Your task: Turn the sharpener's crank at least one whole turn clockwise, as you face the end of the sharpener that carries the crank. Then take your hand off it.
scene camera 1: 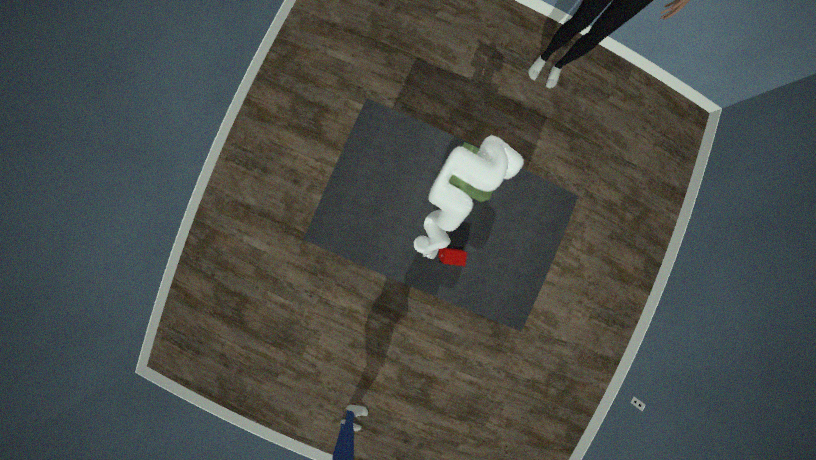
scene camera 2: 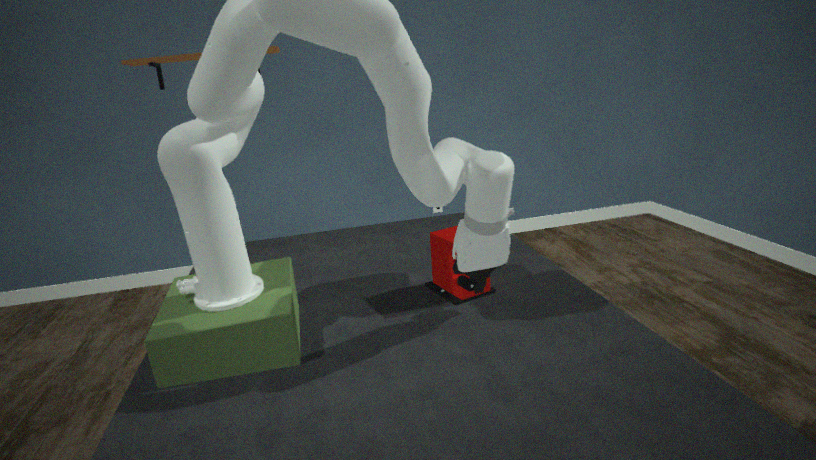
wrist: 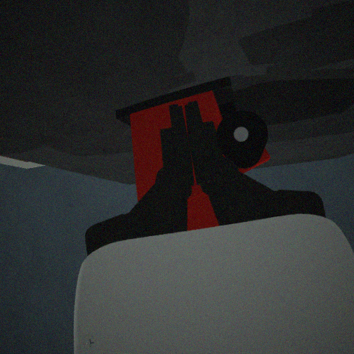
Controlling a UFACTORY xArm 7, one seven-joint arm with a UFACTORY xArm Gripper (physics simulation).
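Where they show: gripper, between the fingertips: (scene camera 1: 436, 250) (scene camera 2: 476, 288); arm's base, origin of its link: (scene camera 2: 229, 293).
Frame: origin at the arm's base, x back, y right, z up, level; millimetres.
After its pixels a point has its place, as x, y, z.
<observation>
The red sharpener (scene camera 1: 454, 257) @(-460, -107, 24) (scene camera 2: 442, 260) @(-422, -109, -28) (wrist: 146, 155) stands upright on its black base plate on the dark mat. Its black crank knob (scene camera 2: 469, 283) @(-447, 15, -34) (wrist: 243, 147) with a pale round centre shows at the crank end; in the wrist view it is right of the fingers. My gripper (wrist: 184, 120) is shut and empty, pointing down in front of the sharpener's crank end. In the wrist view its black fingertips lie across the red face, close beside the knob; whether they touch it I cannot tell. The crank's arm is mostly hidden behind the fingers.
The arm stands on a green block (scene camera 1: 471, 188) @(-95, -23, 5) (scene camera 2: 228, 351) @(-9, 114, -56) on the dark mat (scene camera 1: 365, 188) @(-350, 496, -104) (scene camera 2: 514, 400) @(-438, 289, -104). One person's legs (scene camera 1: 588, 28) show at the top of the overhead view, another's blue leg (scene camera 1: 344, 437) at the bottom. A wooden shelf (scene camera 2: 171, 58) hangs on the wall.
</observation>
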